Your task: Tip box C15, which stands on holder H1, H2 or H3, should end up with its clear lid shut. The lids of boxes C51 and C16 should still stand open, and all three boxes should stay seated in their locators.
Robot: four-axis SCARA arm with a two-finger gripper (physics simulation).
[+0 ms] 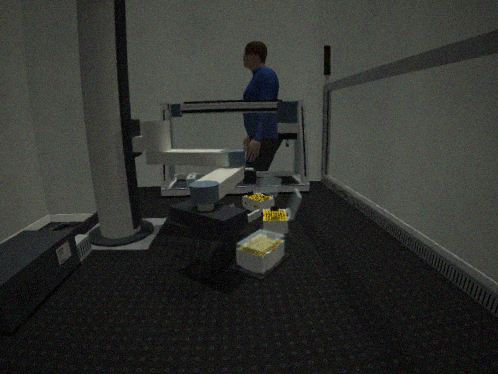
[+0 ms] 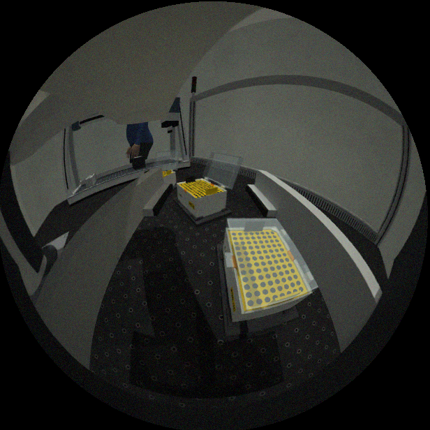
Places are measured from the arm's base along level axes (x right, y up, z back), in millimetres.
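Pixels of known places: gripper, between the fingertips: point(image 1: 246, 209); arm's base, origin of its link: point(image 1: 122, 235).
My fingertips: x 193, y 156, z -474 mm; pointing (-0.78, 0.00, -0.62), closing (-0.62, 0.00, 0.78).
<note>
For each thing: its top centre in the pictures, then the offset to it from my fingertips. "pt": a spot on its surface instead.
- nearest tip box, centre of its top: point(image 1: 261, 239) dy -66, dx +62, dz -37 mm
- long dark cabinet, a spot on its surface: point(image 1: 30, 265) pt dy -35, dx +250, dz +509 mm
The nearest tip box point(image 1: 260, 257) point(image 2: 270, 270) has a yellow tip rack and a clear lid lying down over it; whether the lid is fully flush is hard to tell. It sits on a dark holder. The middle box point(image 1: 275, 226) point(image 2: 204, 203) sits on its holder point(image 2: 216, 217) with its clear lid point(image 1: 296, 204) point(image 2: 223, 170) standing open. The far box point(image 1: 258, 202) point(image 2: 170, 177) has a faint clear lid point(image 2: 169, 155) upright behind it. Box labels are unreadable. My gripper point(image 2: 209, 177) is shut and empty, its fingers beside and above the nearest box.
A person in blue point(image 1: 262, 85) point(image 2: 139, 135) stands at the back by a gantry frame point(image 1: 302, 145). The robot's column point(image 1: 107, 125) rises at the left. A long dark cabinet point(image 1: 30, 265) lies at the left front. A wall with a rail point(image 1: 410, 60) runs along the right.
</note>
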